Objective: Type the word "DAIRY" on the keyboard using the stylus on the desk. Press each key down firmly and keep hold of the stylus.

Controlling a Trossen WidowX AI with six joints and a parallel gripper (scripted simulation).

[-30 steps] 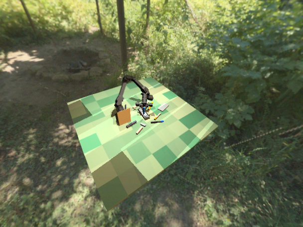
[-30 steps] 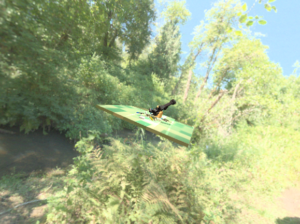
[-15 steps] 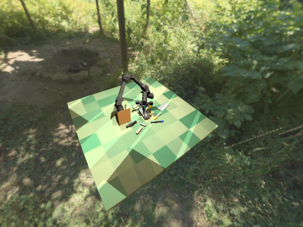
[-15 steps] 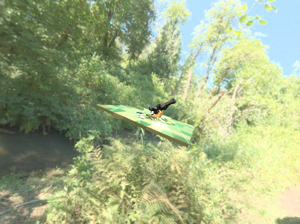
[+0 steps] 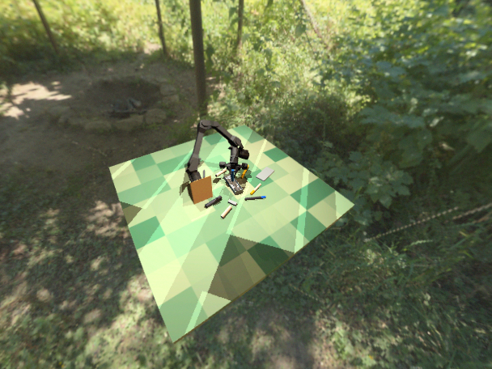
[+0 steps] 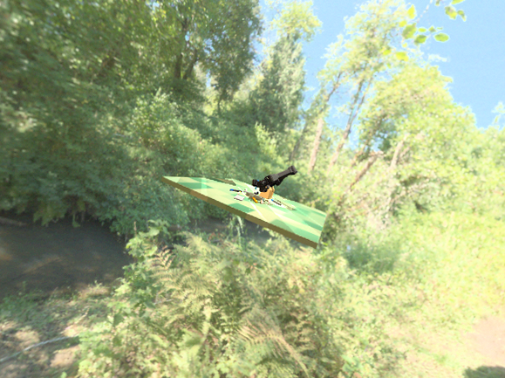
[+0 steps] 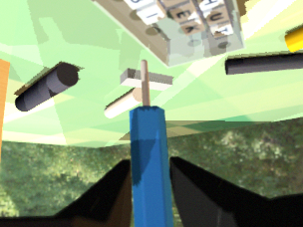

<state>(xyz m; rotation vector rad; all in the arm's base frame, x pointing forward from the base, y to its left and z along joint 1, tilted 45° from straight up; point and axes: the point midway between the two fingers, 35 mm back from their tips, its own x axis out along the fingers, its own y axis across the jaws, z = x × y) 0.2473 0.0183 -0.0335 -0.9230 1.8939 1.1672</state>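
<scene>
Right now the yellow pen is 16 cm ahead of my gripper tip, 11 cm to the left of it and 9 cm below it. The rest, counted from my gripper tip: grey pad: 29 cm ahead, 10 cm below, 3 cm to the left; then blue stylus: 1 cm below; then dark cylinder: 17 cm behind, 9 cm below, 6 cm to the right.
</scene>
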